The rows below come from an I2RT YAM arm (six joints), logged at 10 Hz.
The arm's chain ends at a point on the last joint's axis. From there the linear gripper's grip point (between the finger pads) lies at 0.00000 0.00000 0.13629 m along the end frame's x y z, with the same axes.
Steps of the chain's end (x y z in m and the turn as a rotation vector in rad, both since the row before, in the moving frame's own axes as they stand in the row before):
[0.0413 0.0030 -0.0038 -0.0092 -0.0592 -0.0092]
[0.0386 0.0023 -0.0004 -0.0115 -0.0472 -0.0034]
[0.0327 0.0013 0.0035 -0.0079 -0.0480 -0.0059]
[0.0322 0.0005 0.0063 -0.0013 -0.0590 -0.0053]
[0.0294 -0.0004 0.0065 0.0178 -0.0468 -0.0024]
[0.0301 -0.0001 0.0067 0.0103 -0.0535 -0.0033]
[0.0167 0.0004 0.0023 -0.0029 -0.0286 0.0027]
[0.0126 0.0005 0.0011 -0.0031 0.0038 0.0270]
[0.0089 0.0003 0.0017 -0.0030 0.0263 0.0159]
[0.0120 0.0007 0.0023 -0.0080 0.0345 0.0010]
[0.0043 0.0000 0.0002 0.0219 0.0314 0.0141]
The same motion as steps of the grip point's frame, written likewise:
[0.0332 0.0043 -0.0040 -0.0092 -0.0592 -0.0092]
[0.0322 0.0039 -0.0006 -0.0115 -0.0472 -0.0034]
[0.0262 0.0024 0.0033 -0.0079 -0.0480 -0.0059]
[0.0242 0.0007 0.0061 -0.0013 -0.0590 -0.0053]
[0.0230 -0.0028 0.0063 0.0178 -0.0468 -0.0024]
[0.0228 -0.0015 0.0065 0.0103 -0.0535 -0.0033]
[0.0128 0.0008 0.0022 -0.0029 -0.0286 0.0027]
[0.0131 0.0009 0.0011 -0.0031 0.0038 0.0270]
[0.0125 0.0007 0.0017 -0.0030 0.0263 0.0159]
[0.0167 0.0018 0.0022 -0.0080 0.0345 0.0010]
[0.0086 -0.0030 0.0001 0.0219 0.0314 0.0141]

